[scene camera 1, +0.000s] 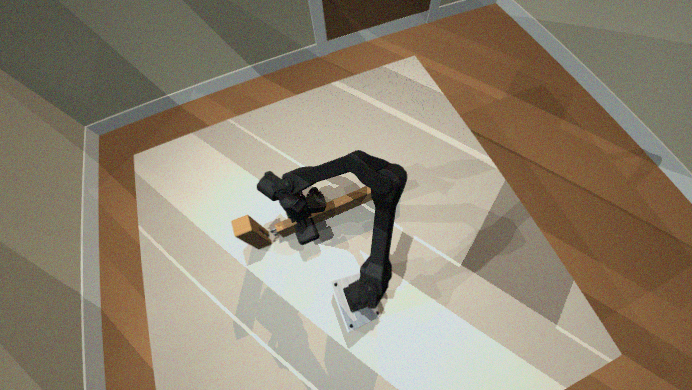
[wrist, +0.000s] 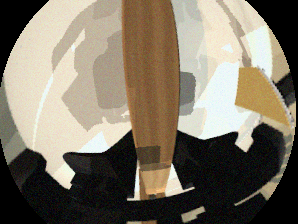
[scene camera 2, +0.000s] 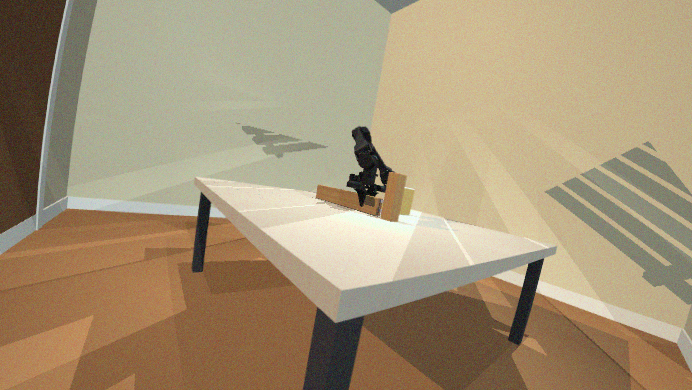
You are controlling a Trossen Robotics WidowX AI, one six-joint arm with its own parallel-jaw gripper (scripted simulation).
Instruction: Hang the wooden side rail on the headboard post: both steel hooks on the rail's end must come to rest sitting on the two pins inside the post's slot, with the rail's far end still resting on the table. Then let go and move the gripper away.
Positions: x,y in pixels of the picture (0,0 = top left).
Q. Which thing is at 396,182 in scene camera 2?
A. A headboard post.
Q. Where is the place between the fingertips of the gripper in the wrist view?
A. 149,127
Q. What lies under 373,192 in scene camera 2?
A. The gripper.
